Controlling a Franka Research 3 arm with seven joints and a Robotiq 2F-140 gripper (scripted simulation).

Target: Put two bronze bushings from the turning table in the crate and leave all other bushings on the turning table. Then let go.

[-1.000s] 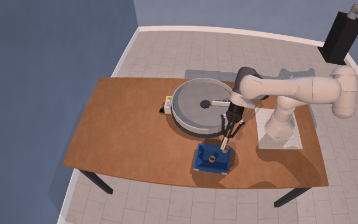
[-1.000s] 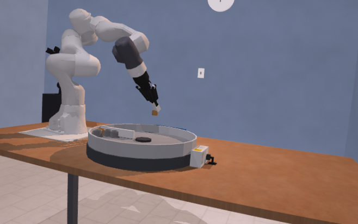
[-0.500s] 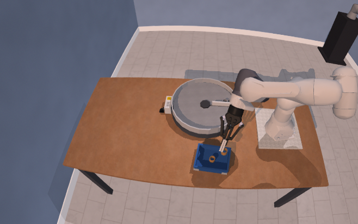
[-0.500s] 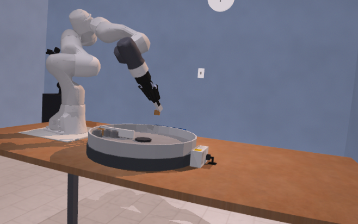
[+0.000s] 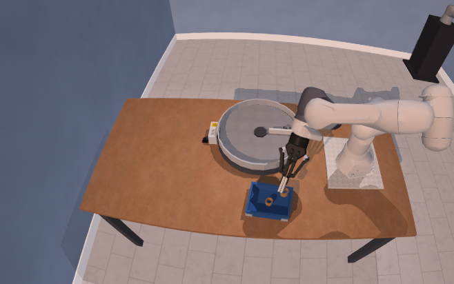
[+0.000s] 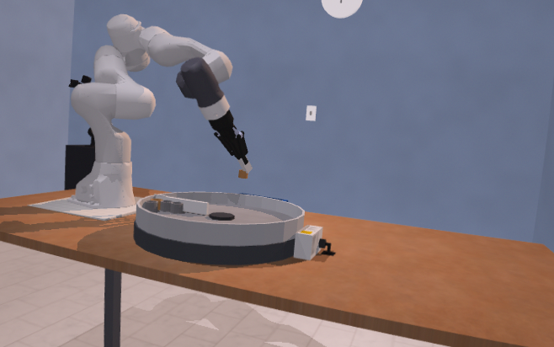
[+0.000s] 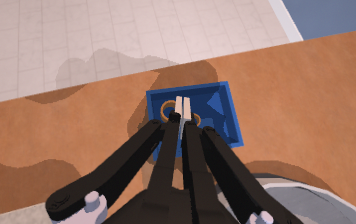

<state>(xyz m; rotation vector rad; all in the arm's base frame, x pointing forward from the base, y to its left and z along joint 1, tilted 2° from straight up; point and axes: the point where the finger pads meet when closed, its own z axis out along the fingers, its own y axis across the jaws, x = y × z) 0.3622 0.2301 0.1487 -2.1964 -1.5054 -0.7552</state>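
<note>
The blue crate is 4 cm ahead of my hand, 1 cm to the left of it and 14 cm below it. The rest, counted from my hand: grey turning table (11 cm ahead, 35 cm to the right, 12 cm below).
</note>
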